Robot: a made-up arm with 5 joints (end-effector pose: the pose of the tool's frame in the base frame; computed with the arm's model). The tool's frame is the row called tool.
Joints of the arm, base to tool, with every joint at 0 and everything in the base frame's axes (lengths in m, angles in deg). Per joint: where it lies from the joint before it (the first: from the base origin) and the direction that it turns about. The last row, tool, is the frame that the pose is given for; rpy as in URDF.
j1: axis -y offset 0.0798 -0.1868 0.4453
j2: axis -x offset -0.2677 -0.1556 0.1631
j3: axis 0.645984 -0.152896 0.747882 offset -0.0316 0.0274 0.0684
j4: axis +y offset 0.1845 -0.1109 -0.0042
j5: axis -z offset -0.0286 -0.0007 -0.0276
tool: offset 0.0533 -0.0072 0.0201 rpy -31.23 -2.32 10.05
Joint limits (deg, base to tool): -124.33..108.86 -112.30..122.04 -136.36..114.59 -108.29..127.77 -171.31..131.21
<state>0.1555 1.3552 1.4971 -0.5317 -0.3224</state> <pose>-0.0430 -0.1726 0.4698 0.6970 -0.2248 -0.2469 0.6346</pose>
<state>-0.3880 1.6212 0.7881 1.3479 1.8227</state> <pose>0.0848 -0.2632 0.6419 0.0042 -0.9544 0.1596 -0.2524</pose>
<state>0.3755 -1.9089 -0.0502 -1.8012 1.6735</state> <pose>-0.0236 -0.3223 0.4220 0.0659 0.7936 0.1986 -0.5714</pose>
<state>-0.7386 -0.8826 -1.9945 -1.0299 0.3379</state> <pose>0.0233 -0.6131 0.8740 0.5767 -0.7688 0.2530 -0.1114</pose>
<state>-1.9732 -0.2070 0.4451 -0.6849 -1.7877</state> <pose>0.3231 -0.3168 0.4777 0.7394 0.3887 -0.0430 0.5480</pose>
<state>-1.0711 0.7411 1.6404 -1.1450 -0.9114</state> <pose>0.1581 -0.1194 0.6729 0.7713 0.3431 -0.3747 0.3834</pose>
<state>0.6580 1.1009 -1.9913 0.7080 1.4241</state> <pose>-0.3982 -0.1084 0.4849 0.4033 -0.0568 0.0380 0.9125</pose>
